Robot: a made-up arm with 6 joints.
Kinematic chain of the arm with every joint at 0, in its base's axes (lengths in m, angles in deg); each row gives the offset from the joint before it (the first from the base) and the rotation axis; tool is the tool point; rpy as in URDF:
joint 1: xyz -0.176 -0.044 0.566 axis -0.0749 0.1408 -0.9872
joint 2: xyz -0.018 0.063 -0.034 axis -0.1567 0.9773 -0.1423
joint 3: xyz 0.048 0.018 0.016 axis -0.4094 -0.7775 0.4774
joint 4: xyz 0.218 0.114 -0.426 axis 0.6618 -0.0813 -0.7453
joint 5: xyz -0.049 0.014 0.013 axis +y
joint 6: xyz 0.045 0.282 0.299 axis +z
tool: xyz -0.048 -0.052 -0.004 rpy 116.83 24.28 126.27
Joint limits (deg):
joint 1: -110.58..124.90
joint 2: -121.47..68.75
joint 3: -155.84..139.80
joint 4: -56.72..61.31
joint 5: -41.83..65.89
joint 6: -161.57..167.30
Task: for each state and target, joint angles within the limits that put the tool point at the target. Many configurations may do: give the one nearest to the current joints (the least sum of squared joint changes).
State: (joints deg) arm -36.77 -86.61 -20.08 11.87 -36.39 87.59
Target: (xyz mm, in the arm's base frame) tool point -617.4 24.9 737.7
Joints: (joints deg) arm -62.90 -102.88 -21.26 2.23 -25.07 96.77
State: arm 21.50 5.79 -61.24 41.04 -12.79 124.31
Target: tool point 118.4 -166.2 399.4
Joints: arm 42.38 -10.35 -51.21 54.57 -13.88 126.19
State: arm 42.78 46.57 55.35 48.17 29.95 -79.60
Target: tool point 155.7 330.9 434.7
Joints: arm 18.29 36.27 70.26 42.01 21.97 -81.12
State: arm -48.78 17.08 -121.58 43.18 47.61 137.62
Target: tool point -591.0 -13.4 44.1
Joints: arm -55.29 25.57 -123.94 47.51 52.05 137.61
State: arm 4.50 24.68 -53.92 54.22 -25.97 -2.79
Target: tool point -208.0 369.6 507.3
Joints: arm -34.23 0.69 -44.09 44.82 -38.39 -1.63
